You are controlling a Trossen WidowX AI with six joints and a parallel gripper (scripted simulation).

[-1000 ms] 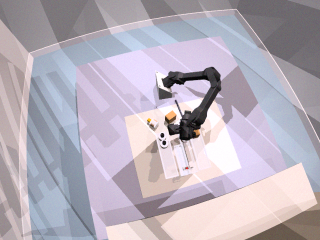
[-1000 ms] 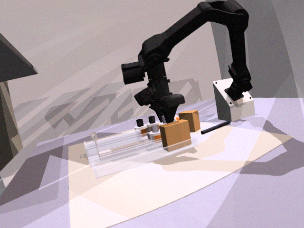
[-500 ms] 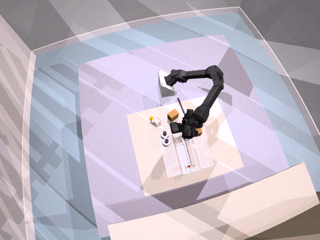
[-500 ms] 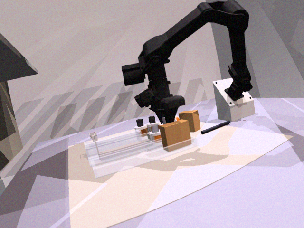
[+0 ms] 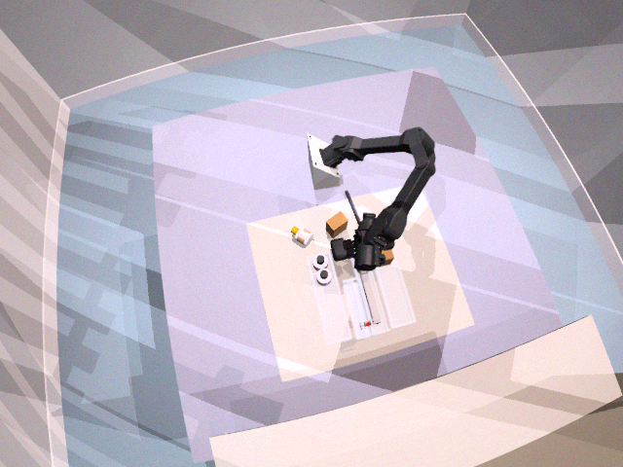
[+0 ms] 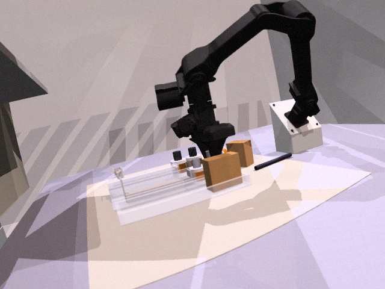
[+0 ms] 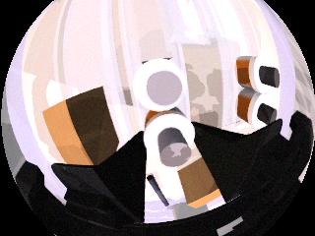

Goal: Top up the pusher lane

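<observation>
Right now my gripper tip is 17 cm past the black rod, 4 cm to the right of it and 3 cm above it. Also, from my gripper tip: pusher plate 15 cm ahead, 4 cm to the right, 1 cm above.
</observation>
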